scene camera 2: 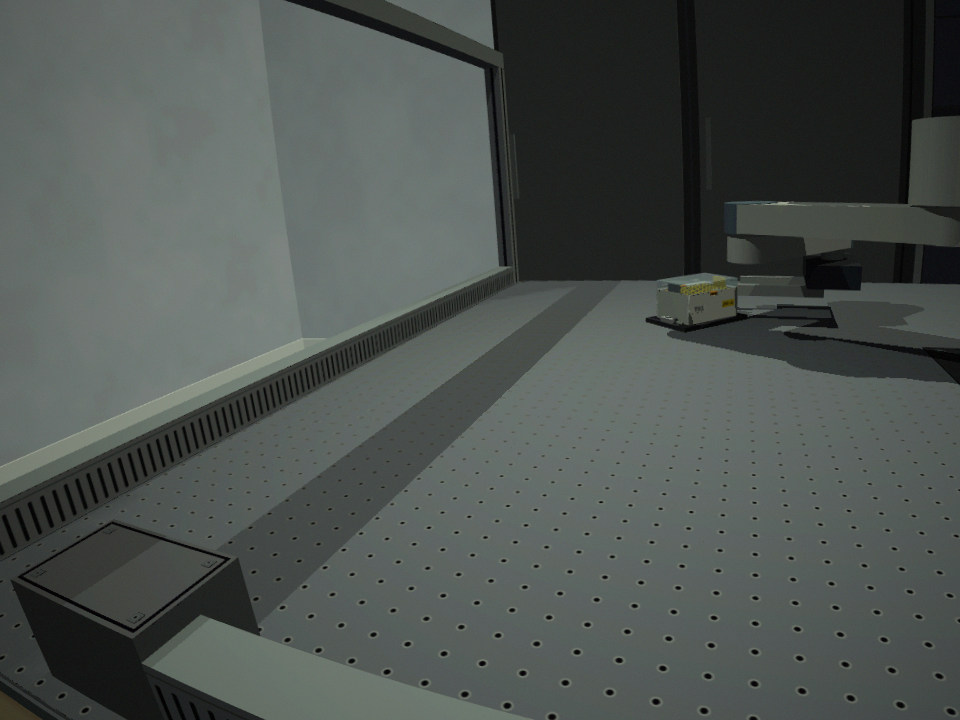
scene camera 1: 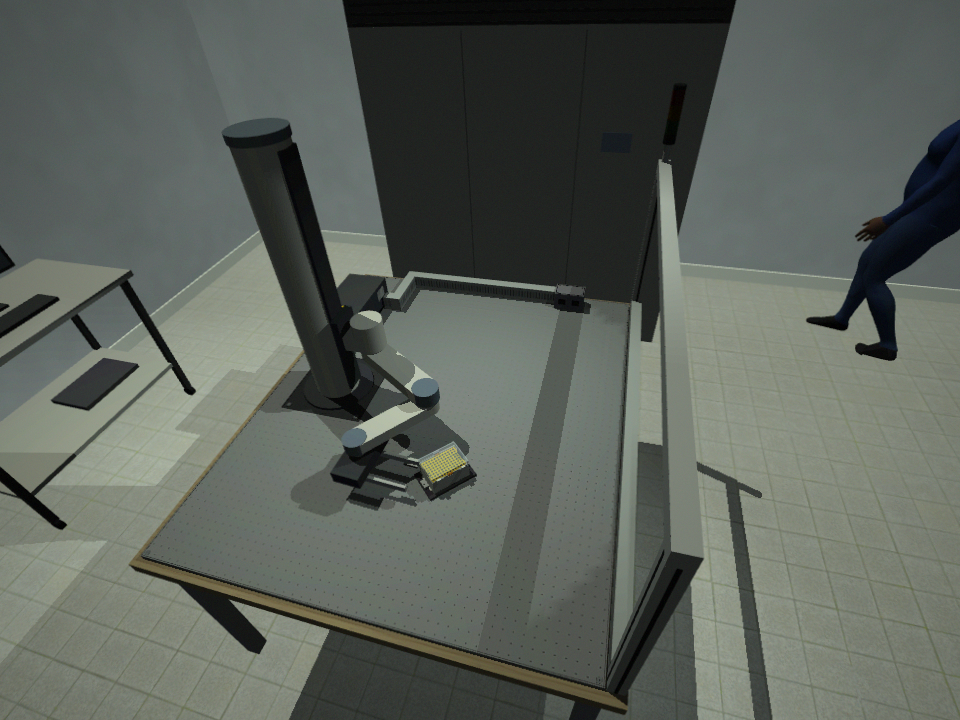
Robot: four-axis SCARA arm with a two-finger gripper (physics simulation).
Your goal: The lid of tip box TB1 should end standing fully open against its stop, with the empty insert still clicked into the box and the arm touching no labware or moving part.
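Where they show: gripper, fingertip midpoint: (scene camera 2: 738, 285) (scene camera 1: 412, 475); arm's base at its link origin: (scene camera 1: 340, 387).
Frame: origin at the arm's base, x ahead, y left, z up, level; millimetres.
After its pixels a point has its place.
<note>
Tip box TB1 (scene camera 1: 452, 479) {x 534, y -314, z 42 mm} (scene camera 2: 711, 309) {x 474, y -254, z 41 mm}, pale with a yellow perforated insert (scene camera 1: 444, 463) {x 502, y -284, z 69 mm} (scene camera 2: 704, 289) {x 488, y -291, z 70 mm}, sits upright on a dark base plate (scene camera 1: 472, 475) {x 582, y -274, z 21 mm} (scene camera 2: 668, 323) {x 547, y -225, z 21 mm}. Its clear lid (scene camera 1: 455, 447) {x 523, y -236, z 90 mm} (scene camera 2: 692, 279) {x 509, y -281, z 90 mm} lies low over the insert, not standing upright; whether it is slightly raised is too small to tell. My gripper (scene camera 1: 411, 475) {x 427, y -346, z 69 mm} (scene camera 2: 738, 285) {x 427, y -346, z 69 mm} is shut, with nothing between its two long pale fingers, which still stand apart. It is left of the box in the scene camera 1 view. One fingertip is very near the box's left corner; contact cannot be told.
The arm column (scene camera 1: 290, 263) {x 26, y -71, z 558 mm} stands at the table's left edge. A framed clear screen (scene camera 1: 674, 372) {x 1019, y -378, z 620 mm} (scene camera 2: 372, 139) runs along the right side. A low duct (scene camera 1: 484, 283) {x 376, y 673, z 71 mm} (scene camera 2: 286, 666) {x 620, y 676, z 73 mm} and a dark block (scene camera 1: 569, 296) {x 752, y 630, z 81 mm} (scene camera 2: 124, 577) {x 740, y 672, z 88 mm} are at the back. A person (scene camera 1: 907, 240) stands beyond the screen.
</note>
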